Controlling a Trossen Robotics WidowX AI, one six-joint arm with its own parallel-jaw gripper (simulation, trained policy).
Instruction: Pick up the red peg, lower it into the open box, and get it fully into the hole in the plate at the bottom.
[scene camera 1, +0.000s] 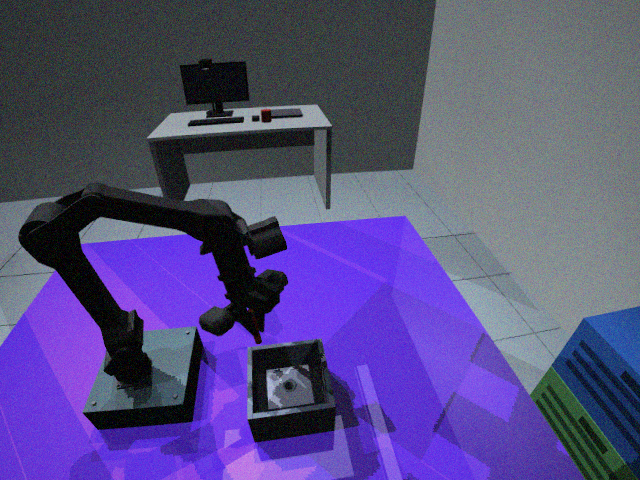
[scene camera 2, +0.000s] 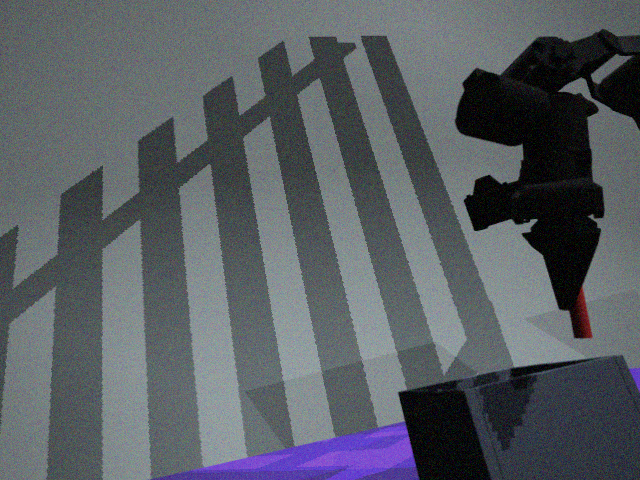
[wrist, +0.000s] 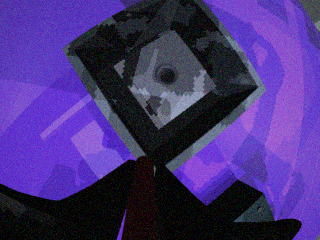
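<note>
In scene camera 2 I can see my gripper (scene camera 2: 566, 310) and a dark box (scene camera 2: 572, 412). My gripper's there in scene camera 1 (scene camera 1: 259, 334) as well, and the box shows in scene camera 1 (scene camera 1: 265, 426) too. As for the wrist, you'd find the gripper in the wrist view (wrist: 145, 168), and the box is in the wrist view (wrist: 93, 55) with it.
</note>
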